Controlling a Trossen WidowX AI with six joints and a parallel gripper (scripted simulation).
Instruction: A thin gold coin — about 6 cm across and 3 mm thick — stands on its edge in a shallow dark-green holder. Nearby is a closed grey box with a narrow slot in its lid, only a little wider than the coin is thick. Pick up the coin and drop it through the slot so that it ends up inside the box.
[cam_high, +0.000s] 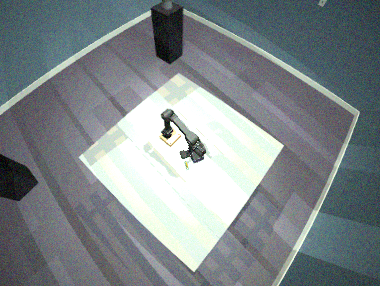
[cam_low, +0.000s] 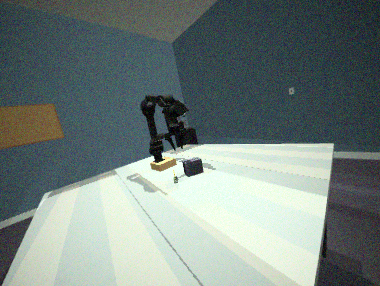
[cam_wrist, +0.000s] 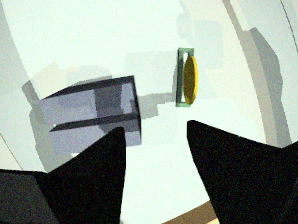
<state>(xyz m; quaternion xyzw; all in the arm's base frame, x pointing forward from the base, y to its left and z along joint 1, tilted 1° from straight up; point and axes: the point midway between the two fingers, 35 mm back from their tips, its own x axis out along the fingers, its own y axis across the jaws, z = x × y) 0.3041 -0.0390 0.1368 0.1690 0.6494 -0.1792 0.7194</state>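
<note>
Now: the gold coin 2 cm behind my gripper tip, 5 cm to the right of it and 12 cm below it.
</note>
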